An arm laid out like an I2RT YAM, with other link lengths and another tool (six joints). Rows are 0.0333 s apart.
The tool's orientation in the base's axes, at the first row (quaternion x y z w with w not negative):
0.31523, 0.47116, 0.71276, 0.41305
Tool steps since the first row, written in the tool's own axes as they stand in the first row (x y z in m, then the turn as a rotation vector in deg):
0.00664, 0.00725, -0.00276, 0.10, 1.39, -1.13
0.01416, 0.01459, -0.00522, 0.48, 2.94, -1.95
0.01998, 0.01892, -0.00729, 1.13, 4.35, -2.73
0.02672, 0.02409, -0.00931, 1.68, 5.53, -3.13
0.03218, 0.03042, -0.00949, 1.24, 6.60, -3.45
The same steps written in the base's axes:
-0.00748, 0.00319, 0.00617, -1.40, -0.67, 0.90
-0.01515, 0.00726, 0.01259, -2.71, -1.01, 2.07
-0.02083, 0.01064, 0.01623, -4.08, -1.06, 3.15
-0.02713, 0.01467, 0.02073, -5.01, -0.99, 4.14
-0.03164, 0.01807, 0.02690, -5.39, -1.74, 4.99

